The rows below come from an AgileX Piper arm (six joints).
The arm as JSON. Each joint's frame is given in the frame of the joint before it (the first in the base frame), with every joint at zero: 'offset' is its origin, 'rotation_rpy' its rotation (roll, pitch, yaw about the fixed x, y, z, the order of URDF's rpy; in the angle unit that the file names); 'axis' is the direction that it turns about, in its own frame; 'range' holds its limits. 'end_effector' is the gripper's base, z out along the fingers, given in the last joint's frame.
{
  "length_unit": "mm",
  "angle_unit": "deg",
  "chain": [
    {
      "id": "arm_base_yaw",
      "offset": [
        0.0,
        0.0,
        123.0
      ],
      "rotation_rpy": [
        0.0,
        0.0,
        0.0
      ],
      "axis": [
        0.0,
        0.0,
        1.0
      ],
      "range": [
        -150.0,
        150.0
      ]
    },
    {
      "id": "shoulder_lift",
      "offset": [
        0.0,
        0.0,
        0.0
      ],
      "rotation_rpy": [
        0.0,
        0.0,
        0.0
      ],
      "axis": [
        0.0,
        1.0,
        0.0
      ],
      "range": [
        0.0,
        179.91
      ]
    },
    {
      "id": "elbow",
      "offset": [
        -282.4,
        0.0,
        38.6
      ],
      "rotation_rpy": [
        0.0,
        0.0,
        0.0
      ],
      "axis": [
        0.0,
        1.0,
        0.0
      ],
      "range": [
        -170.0,
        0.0
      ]
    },
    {
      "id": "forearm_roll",
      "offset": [
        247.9,
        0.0,
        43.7
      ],
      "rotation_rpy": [
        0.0,
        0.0,
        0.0
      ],
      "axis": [
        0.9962,
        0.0,
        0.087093
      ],
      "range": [
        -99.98,
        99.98
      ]
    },
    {
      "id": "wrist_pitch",
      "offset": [
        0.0,
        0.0,
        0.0
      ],
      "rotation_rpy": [
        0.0,
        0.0,
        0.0
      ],
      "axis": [
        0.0,
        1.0,
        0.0
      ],
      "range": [
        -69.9,
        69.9
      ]
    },
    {
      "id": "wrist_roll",
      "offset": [
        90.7,
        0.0,
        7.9
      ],
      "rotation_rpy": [
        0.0,
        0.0,
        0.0
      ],
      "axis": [
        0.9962,
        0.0,
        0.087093
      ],
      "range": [
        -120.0,
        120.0
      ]
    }
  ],
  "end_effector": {
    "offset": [
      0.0,
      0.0,
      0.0
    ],
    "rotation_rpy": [
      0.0,
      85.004,
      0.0
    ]
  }
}
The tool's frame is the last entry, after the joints.
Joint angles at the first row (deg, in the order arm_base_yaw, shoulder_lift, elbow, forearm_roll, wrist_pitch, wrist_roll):
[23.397 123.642 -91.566 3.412 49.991 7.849]
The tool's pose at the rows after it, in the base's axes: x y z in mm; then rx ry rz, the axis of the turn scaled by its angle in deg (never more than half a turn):
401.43, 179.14, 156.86, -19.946, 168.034, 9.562
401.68, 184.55, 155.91, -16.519, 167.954, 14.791
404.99, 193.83, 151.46, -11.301, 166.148, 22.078
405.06, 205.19, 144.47, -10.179, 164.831, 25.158
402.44, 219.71, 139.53, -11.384, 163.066, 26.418
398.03, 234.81, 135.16, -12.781, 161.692, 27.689
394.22, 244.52, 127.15, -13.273, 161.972, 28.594
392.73, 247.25, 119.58, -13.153, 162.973, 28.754
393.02, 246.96, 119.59, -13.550, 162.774, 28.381
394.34, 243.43, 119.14, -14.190, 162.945, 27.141
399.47, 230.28, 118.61, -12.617, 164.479, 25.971
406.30, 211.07, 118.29, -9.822, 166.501, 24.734
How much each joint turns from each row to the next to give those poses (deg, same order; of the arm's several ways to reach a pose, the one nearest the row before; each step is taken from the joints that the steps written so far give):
[0.000 -0.505 0.002 0.607 1.561 -0.163]
[0.000 0.243 -0.003 4.079 -1.285 0.000]
[0.165 0.900 -0.001 5.708 -3.722 -0.042]
[1.067 1.116 0.002 2.529 -2.780 -0.192]
[1.809 0.804 0.001 0.741 -2.746 -0.023]
[1.935 0.711 -0.002 0.758 -2.271 0.001]
[1.220 1.086 0.000 0.939 -0.996 -0.001]
[0.327 0.956 -0.001 0.523 -0.048 0.001]
[0.000 -0.007 0.002 -0.375 -0.120 -0.046]
[-0.356 -0.002 0.001 -1.071 0.365 0.000]
[-1.752 0.001 -0.097 -0.554 1.756 0.050]
[-2.572 -0.057 -0.067 -0.445 2.292 0.054]

